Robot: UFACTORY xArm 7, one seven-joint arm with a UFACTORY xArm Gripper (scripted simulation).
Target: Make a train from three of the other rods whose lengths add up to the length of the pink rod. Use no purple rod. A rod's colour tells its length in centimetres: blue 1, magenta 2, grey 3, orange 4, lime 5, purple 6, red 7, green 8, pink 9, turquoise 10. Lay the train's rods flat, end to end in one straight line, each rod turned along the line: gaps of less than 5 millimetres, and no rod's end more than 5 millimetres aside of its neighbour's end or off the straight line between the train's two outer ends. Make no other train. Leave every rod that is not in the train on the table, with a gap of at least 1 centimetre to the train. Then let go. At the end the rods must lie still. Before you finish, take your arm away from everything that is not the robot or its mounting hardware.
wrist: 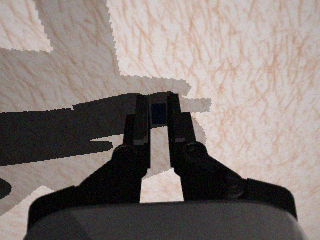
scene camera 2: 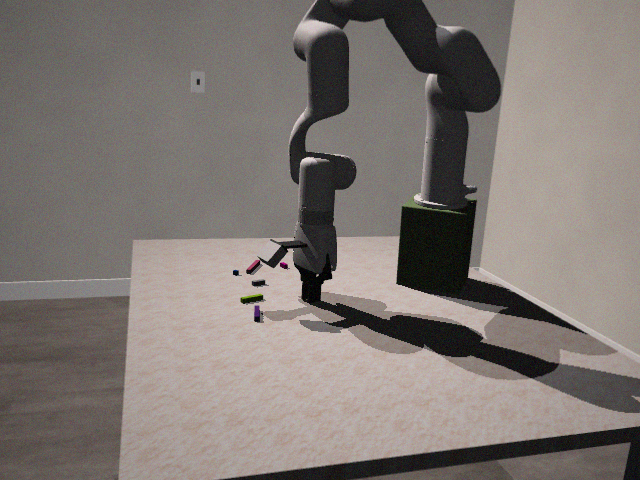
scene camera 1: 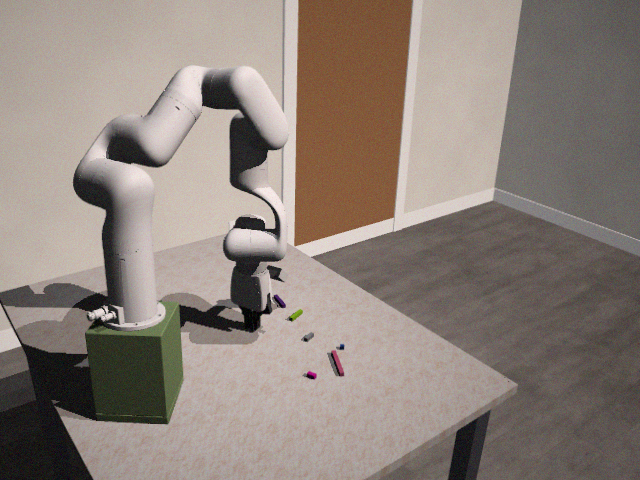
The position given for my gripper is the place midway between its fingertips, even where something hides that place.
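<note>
Scene camera 1 gives me a view of my gripper (scene camera 1: 252,327). In another view I see my gripper (scene camera 2: 310,300) as well, and the wrist view shows the gripper (wrist: 158,110) too.
</note>
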